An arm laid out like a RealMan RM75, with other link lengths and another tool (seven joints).
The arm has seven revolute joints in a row. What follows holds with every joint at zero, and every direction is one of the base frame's. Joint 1 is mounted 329.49 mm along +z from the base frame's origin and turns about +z. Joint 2 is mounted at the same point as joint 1 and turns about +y. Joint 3 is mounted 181.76 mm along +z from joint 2 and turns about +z. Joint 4 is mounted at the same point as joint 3 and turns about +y. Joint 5 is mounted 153.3 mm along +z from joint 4 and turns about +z. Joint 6 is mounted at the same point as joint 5 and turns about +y. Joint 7 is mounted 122.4 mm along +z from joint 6 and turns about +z. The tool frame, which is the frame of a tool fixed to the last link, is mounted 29 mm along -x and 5 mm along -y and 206 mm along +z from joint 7; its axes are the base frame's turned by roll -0.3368, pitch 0 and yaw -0.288 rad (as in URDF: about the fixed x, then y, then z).
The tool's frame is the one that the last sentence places.
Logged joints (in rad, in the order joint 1, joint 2, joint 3, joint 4, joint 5, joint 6, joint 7), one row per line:
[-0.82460 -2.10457 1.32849 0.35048 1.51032 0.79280 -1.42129]
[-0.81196 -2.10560 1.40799 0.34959 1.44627 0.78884 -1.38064]
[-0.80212 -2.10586 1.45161 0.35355 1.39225 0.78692 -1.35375]
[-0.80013 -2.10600 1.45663 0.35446 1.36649 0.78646 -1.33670]
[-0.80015 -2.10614 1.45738 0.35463 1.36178 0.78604 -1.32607]
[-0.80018 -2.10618 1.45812 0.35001 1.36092 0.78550 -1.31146]
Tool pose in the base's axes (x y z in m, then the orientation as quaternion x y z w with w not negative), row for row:
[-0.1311 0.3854 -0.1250 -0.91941 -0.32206 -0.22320 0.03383]
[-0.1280 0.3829 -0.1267 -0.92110 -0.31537 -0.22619 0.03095]
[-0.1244 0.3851 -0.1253 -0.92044 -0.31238 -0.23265 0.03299]
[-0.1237 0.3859 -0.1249 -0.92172 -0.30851 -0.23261 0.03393]
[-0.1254 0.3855 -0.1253 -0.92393 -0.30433 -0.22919 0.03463]
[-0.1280 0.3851 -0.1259 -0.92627 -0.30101 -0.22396 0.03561]
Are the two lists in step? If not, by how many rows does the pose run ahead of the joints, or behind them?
The pose runs 1 row ahead of the joints: the pose in row i belongs to the joints in row i + 1.
